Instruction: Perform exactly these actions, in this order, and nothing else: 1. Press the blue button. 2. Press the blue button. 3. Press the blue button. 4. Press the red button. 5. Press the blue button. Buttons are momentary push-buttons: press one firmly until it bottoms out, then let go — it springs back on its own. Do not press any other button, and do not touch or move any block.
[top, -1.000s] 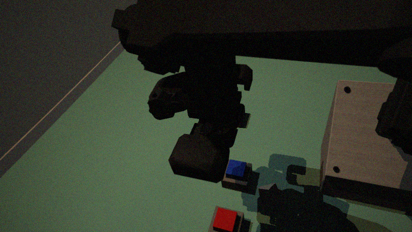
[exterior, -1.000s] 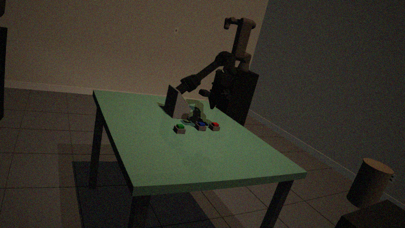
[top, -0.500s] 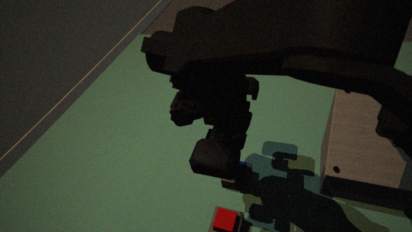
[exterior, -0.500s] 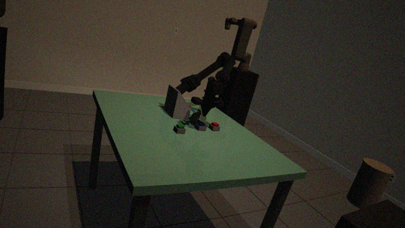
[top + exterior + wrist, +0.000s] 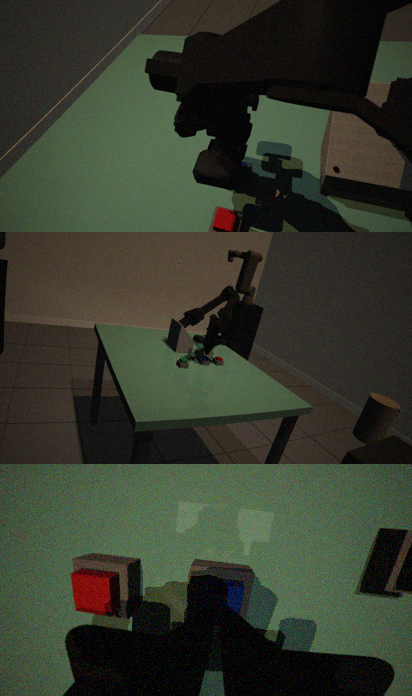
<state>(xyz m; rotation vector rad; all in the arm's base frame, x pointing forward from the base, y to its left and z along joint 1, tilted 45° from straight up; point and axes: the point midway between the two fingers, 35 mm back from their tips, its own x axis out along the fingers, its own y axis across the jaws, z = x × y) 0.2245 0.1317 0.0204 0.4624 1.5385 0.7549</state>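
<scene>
Right now my gripper tip is 20 mm above the blue button. Round my gripper tip: red button 90 mm to the left, 20 mm below, 20 mm behind; block 70 mm behind, 50 mm below, 10 mm to the left; green button 150 mm to the right, 60 mm ahead, 20 mm below.
</scene>
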